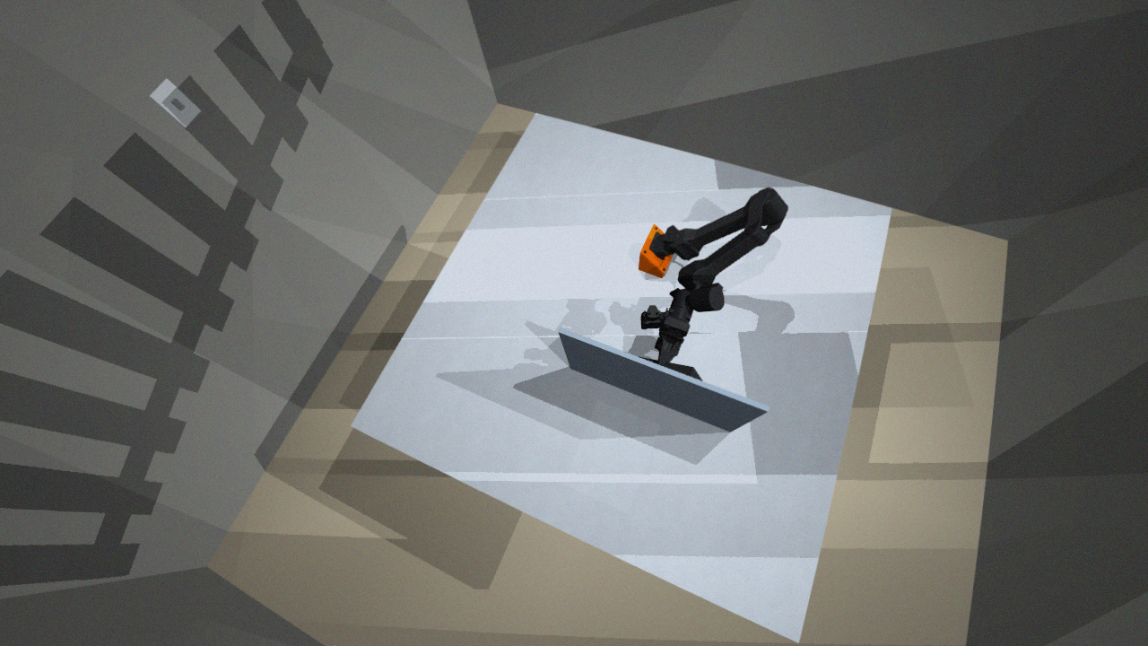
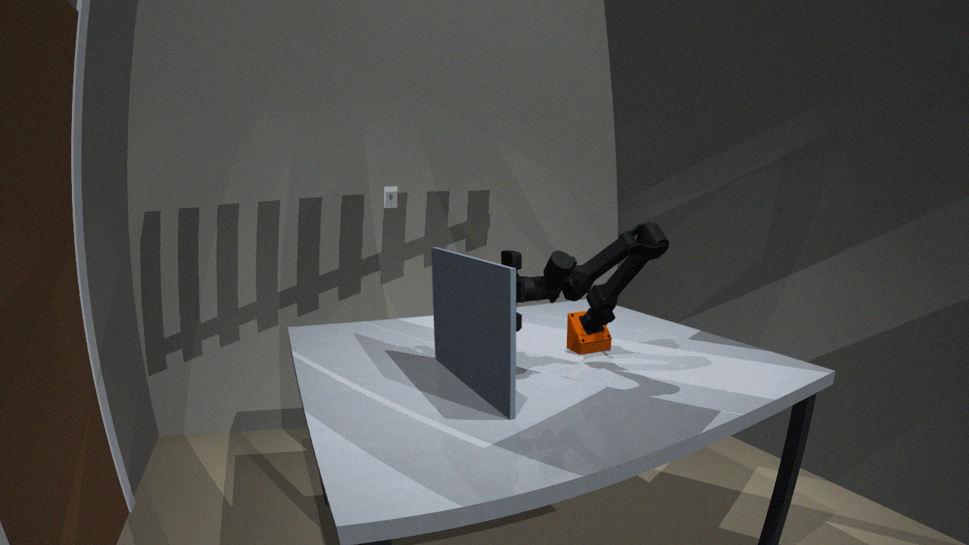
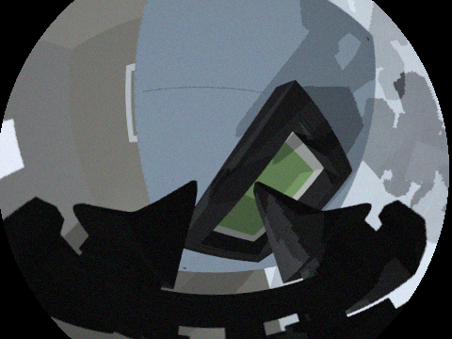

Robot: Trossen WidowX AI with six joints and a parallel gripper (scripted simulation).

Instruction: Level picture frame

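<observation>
Right now the picture frame is 10 mm ahead of my gripper tip, 20 mm to the left of it and 50 mm below it. The rest, counted from my gripper tip: grey wall panel (20 mm ahead, 70 mm below).
</observation>
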